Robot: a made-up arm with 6 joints.
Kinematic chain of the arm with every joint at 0, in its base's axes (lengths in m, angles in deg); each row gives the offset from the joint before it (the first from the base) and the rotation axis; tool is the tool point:
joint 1: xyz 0 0 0.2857 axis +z
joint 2: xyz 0 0 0 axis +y
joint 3: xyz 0 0 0.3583 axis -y
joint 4: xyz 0 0 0 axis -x
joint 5: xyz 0.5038 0 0 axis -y
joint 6: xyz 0 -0.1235 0 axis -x
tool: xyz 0 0 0
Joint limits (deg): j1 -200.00..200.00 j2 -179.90..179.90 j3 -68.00..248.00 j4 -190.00..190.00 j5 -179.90..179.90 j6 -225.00..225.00
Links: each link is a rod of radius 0.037 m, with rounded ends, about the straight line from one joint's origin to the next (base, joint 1, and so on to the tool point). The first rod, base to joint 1, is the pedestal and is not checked.
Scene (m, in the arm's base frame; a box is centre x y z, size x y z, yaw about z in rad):
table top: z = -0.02
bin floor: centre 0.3 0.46 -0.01 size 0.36 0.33 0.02 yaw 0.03
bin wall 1: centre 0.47 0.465 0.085 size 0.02 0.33 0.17 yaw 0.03
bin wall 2: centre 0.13 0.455 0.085 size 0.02 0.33 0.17 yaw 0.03
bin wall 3: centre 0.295 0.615 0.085 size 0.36 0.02 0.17 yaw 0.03
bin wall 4: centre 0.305 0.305 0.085 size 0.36 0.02 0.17 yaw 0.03
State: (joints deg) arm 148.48 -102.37 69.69 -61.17 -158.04 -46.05
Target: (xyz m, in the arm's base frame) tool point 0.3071 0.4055 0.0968
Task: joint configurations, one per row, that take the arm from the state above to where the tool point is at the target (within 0.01 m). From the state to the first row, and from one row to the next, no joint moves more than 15 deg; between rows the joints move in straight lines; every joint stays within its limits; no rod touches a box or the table.
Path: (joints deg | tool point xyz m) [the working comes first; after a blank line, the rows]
Joints at the target: 60.59 44.03 -4.70 -56.38 -158.04 -46.05
Straight joint move there: clear.

1: 139.69 -87.73 62.25 -60.69 -158.04 -46.05 | 0.6037 -0.4329 0.6452
2: 130.90 -73.09 54.81 -60.21 -158.04 -46.05 | 0.4181 -0.3889 0.8533
3: 122.11 -58.45 47.37 -59.73 -158.04 -46.05 | 0.2335 -0.2549 0.9870
4: 113.32 -43.81 39.93 -59.25 -158.04 -46.05 | 0.0927 -0.0554 1.0335
5: 104.53 -29.17 32.50 -58.78 -158.04 -46.05 | 0.0225 0.1684 0.9919
6: 95.74 -14.53 25.06 -58.30 -158.04 -46.05 | 0.0280 0.3700 0.8726
7: 86.96 0.11 17.62 -57.82 -158.04 -46.05 | 0.0929 0.5084 0.6959
8: 78.17 14.75 10.18 -57.34 -158.04 -46.05 | 0.1852 0.5590 0.4884
9: 69.38 29.39 2.74 -56.86 -158.04 -46.05 | 0.2674 0.5188 0.2795
10: 60.59 44.03 -4.70 -56.38 -158.04 -46.05 | 0.3071 0.4055 0.0968

